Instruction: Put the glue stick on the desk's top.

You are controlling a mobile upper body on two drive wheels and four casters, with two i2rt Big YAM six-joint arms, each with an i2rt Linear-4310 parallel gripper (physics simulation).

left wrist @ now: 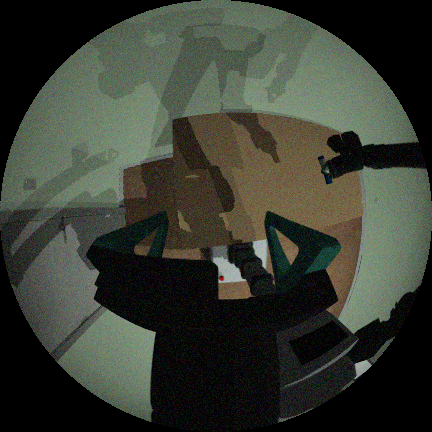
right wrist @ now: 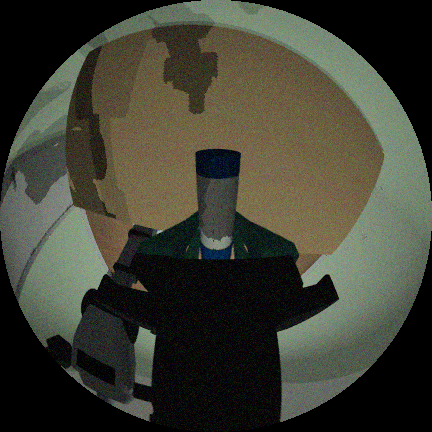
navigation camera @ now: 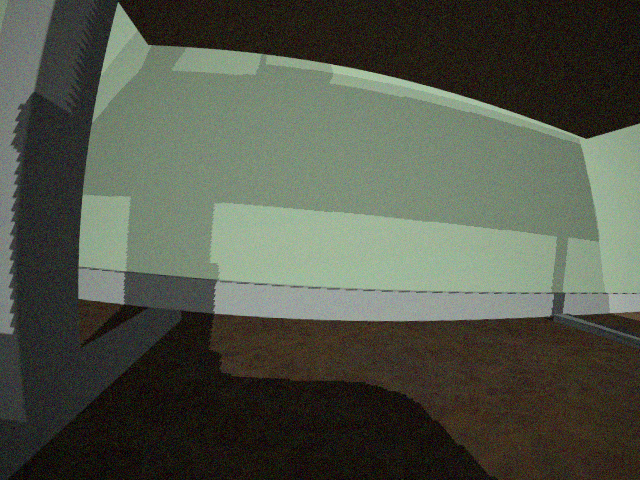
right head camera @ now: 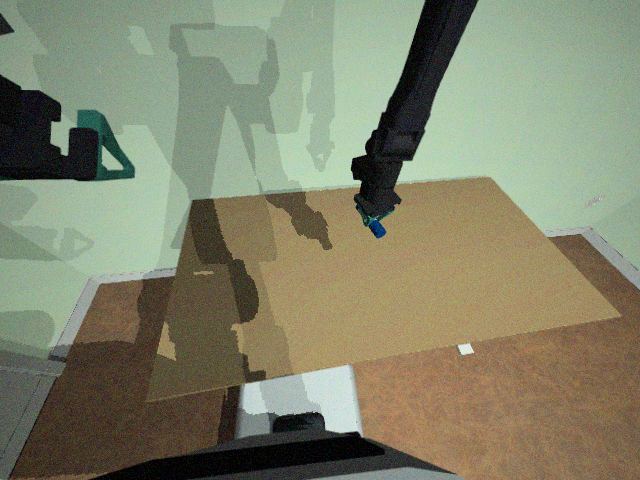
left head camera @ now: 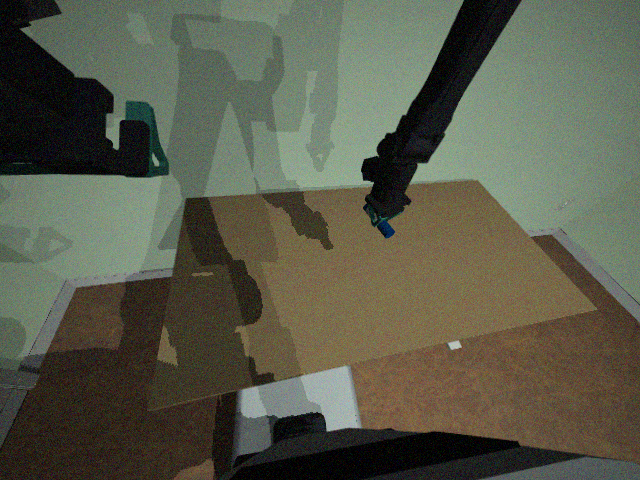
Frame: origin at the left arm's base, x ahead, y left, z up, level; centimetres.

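Where they show: left gripper, fingertip midpoint: (left wrist: 216,216) (right head camera: 92,173) (left head camera: 122,168); right gripper, fingertip midpoint: (left wrist: 322,170) (right wrist: 216,215) (right head camera: 369,223) (left head camera: 377,223).
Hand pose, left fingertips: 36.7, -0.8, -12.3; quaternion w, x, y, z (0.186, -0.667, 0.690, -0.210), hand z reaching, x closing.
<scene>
Each offset is from my left fingertips to the top centre of the thing, as dx, dy, dz. "pt": to the spot under its first point. Level surfaces: height alone.
The glue stick {+15.4, -44.8, -26.5} (left head camera: 385,228) (right head camera: 377,228) (right wrist: 217,200) has a grey body and blue ends. My right gripper (left head camera: 378,219) (right head camera: 370,220) (right wrist: 216,215) is shut on it. In both head views they show over the back part of the desk's top {dz -56.7} (left head camera: 413,289) (right head camera: 413,289) (right wrist: 300,150), a light brown board; their shadow falls on the board to their left, apart from them. In the left wrist view the glue stick {pt +11.9, -45.1, -26.8} (left wrist: 328,177) shows at the right. My left gripper (left wrist: 216,216) is open and empty, at the left in both head views.
A green wall (left head camera: 542,129) (right head camera: 542,129) stands behind the desk. The robot's white base (left head camera: 330,392) (right head camera: 330,392) is at the desk's front edge, partly under it. A white desk foot (left head camera: 454,345) (right head camera: 465,349) shows on the brown floor. The navigation camera shows a grey desk leg {pt +18.9, +3.5, -107.7} (navigation camera: 49,232) close at left.
</scene>
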